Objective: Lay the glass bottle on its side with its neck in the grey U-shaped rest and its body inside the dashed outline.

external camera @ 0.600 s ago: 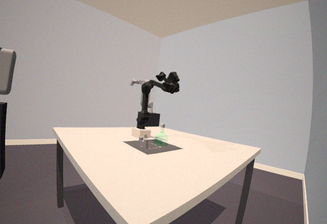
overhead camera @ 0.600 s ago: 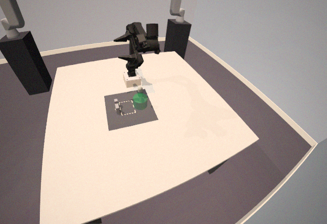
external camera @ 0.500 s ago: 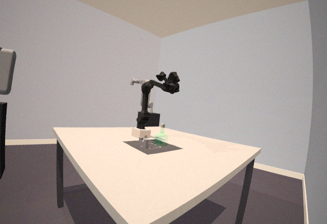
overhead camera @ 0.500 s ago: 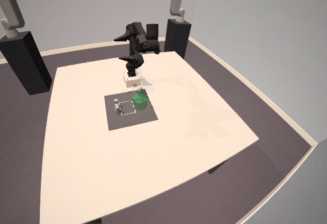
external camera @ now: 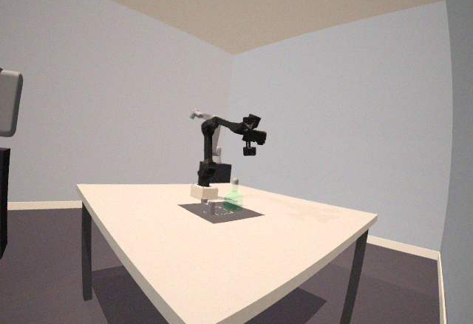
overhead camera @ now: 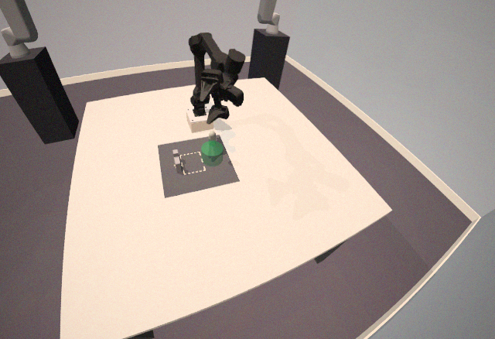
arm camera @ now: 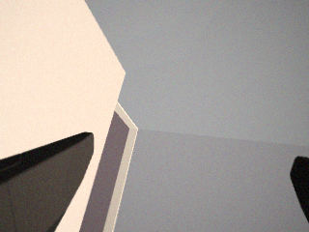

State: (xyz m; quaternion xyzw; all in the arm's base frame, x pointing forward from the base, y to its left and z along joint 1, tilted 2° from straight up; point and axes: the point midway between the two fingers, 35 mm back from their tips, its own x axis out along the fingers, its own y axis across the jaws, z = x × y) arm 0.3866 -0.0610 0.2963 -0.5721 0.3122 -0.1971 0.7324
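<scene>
Right now the green glass bottle is 14 cm behind my gripper tip, 6 cm to the left of it and 26 cm below it. Also, from my gripper tip: dark grey mat 14 cm behind, 2 cm to the right, 36 cm below.
</scene>
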